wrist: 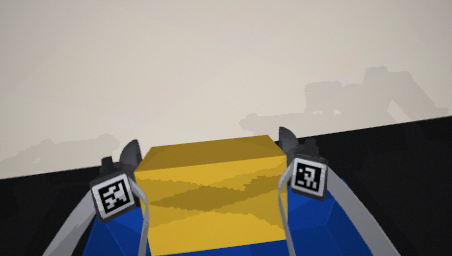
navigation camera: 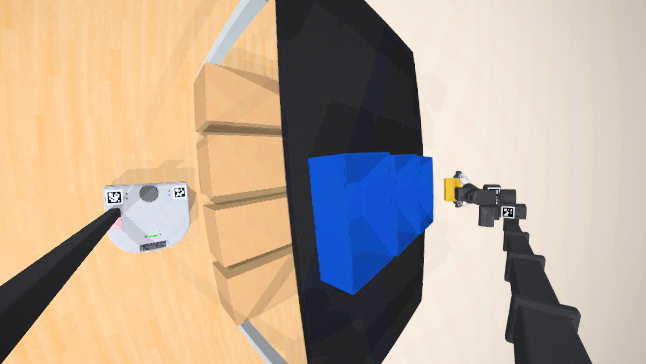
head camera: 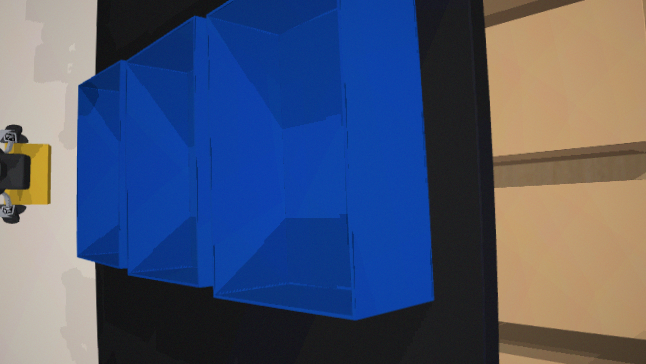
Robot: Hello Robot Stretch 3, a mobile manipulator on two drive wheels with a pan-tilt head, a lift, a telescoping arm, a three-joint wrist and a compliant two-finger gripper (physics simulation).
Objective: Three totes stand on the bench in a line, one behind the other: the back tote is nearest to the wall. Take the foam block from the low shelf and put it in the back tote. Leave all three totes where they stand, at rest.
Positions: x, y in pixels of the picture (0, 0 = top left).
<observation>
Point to a black bench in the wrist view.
392, 169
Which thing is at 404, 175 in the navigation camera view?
A tote.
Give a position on a tote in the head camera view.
At 168, 224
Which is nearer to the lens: the yellow foam block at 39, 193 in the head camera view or the tote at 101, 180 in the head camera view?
The yellow foam block.
</observation>
